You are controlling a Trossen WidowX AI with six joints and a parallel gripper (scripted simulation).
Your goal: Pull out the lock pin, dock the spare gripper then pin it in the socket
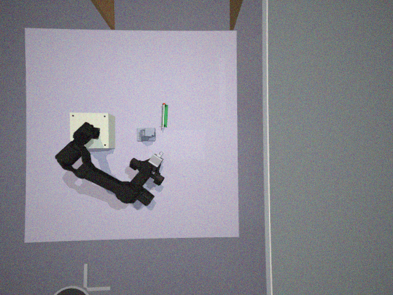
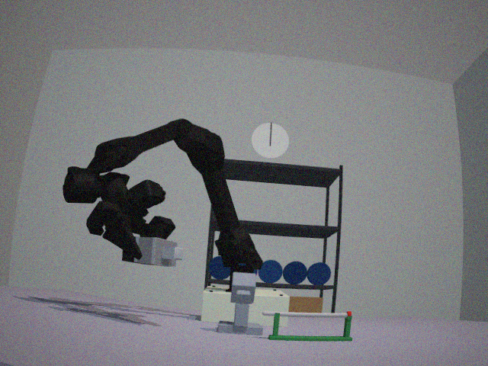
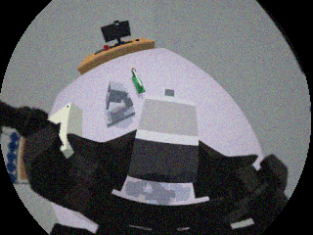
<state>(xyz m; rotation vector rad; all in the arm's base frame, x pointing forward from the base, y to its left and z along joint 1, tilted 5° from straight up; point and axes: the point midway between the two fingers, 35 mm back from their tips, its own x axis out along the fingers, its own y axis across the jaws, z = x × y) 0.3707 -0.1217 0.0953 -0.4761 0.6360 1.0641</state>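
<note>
Right now my gripper tip is 90 mm past the socket, 150 mm to the right of it and 60 mm above it. Also, from my gripper tip: black spare gripper 10 mm above; then green cradle 20 mm behind, 280 mm to the left, 100 mm below.
</note>
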